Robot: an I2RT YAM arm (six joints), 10 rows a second.
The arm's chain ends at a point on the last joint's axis. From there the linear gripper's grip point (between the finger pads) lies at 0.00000 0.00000 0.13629 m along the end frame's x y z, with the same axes.
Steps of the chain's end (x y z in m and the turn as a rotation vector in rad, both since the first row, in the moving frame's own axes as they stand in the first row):
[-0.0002, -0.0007, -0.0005, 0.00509, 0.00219, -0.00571]
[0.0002, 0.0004, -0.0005, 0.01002, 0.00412, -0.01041]
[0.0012, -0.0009, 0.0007, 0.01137, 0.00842, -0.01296]
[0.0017, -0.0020, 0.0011, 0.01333, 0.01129, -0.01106]
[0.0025, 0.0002, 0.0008, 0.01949, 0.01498, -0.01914]
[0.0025, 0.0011, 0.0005, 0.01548, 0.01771, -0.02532]
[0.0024, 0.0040, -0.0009, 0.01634, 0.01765, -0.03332]
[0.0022, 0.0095, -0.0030, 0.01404, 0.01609, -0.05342]
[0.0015, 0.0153, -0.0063, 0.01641, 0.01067, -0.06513]
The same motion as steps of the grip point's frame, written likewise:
[0.0001, -0.0014, -0.0005, 0.00509, 0.00219, -0.00571]
[0.0008, -0.0010, -0.0005, 0.01002, 0.00412, -0.01041]
[0.0023, -0.0025, 0.0007, 0.01137, 0.00842, -0.01296]
[0.0032, -0.0038, 0.0011, 0.01333, 0.01129, -0.01106]
[0.0045, -0.0025, 0.0008, 0.01949, 0.01498, -0.01914]
[0.0049, -0.0010, 0.0005, 0.01548, 0.01771, -0.02532]
[0.0048, 0.0017, -0.0009, 0.01634, 0.01765, -0.03332]
[0.0043, 0.0075, -0.0030, 0.01404, 0.01609, -0.05342]
[0.0029, 0.0130, -0.0063, 0.01641, 0.01067, -0.06513]

